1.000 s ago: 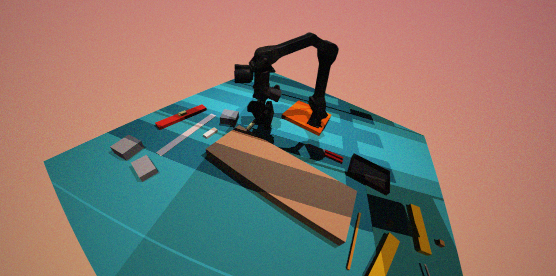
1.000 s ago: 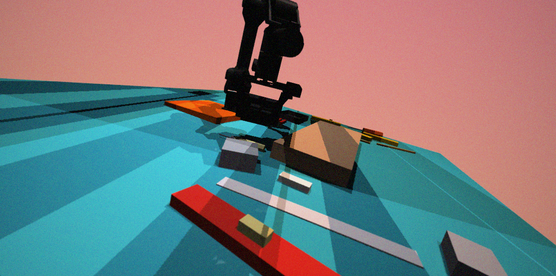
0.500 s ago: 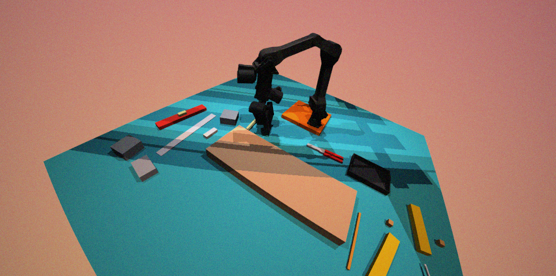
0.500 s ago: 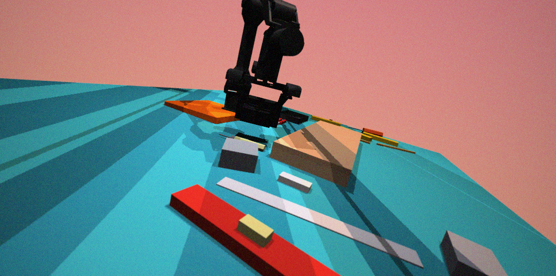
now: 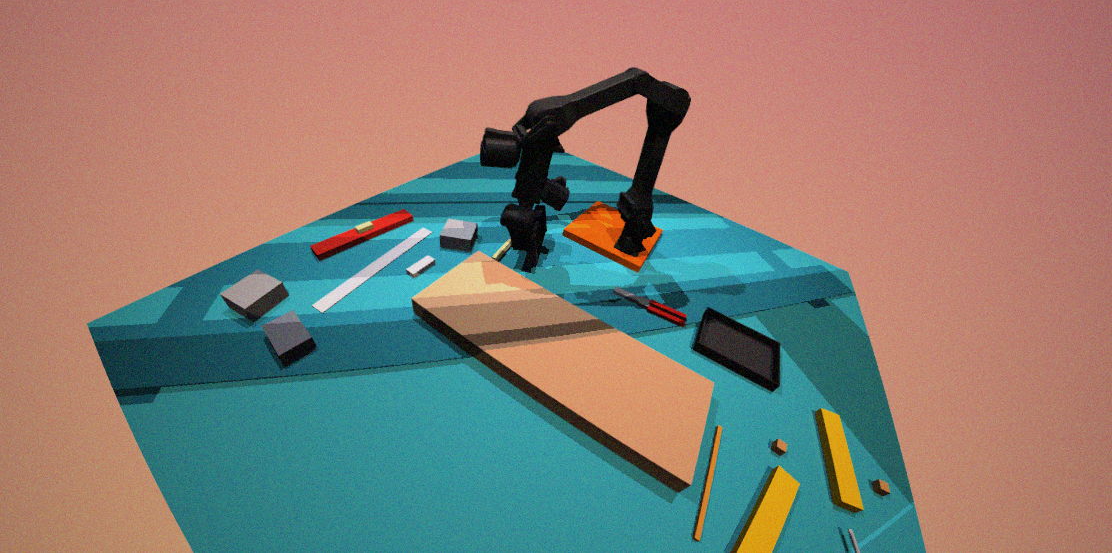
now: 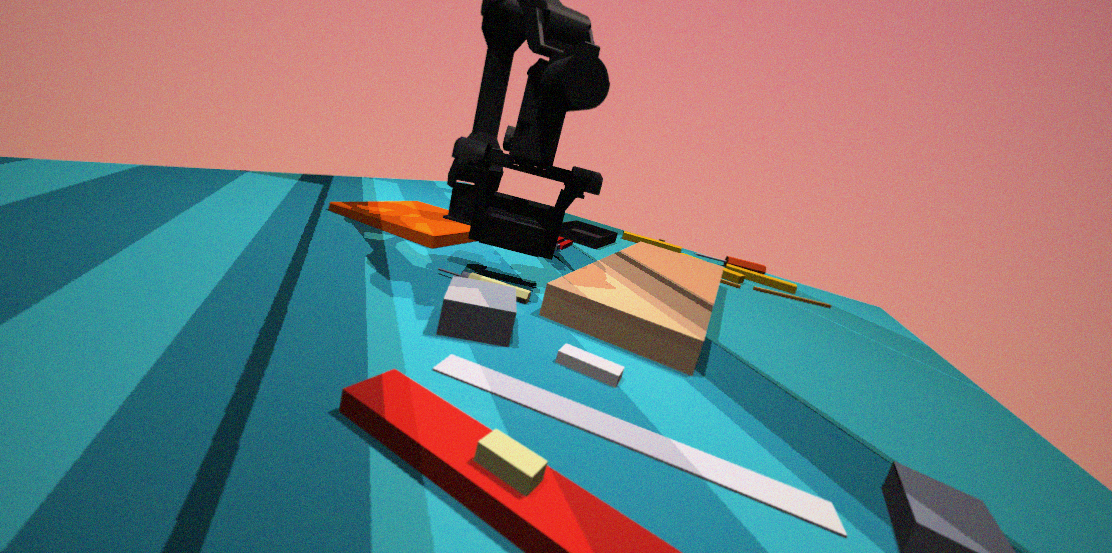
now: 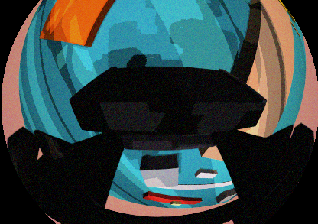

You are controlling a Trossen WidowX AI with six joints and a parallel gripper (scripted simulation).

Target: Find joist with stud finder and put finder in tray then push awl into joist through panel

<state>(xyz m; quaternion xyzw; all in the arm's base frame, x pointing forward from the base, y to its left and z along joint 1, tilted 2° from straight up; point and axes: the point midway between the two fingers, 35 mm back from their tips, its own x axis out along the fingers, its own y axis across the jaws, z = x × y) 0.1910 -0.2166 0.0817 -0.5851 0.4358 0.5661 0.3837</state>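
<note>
Now: gripper tip 10 mm short of the stud finder and 10 mm to the right of it. Also, from my gripper tip: white block 160 mm ahead, 140 mm to the right, 70 mm below; then green light 30 mm ahead, 10 mm below; then awl 20 mm behind, 40 mm to the right, 70 mm below.
</note>
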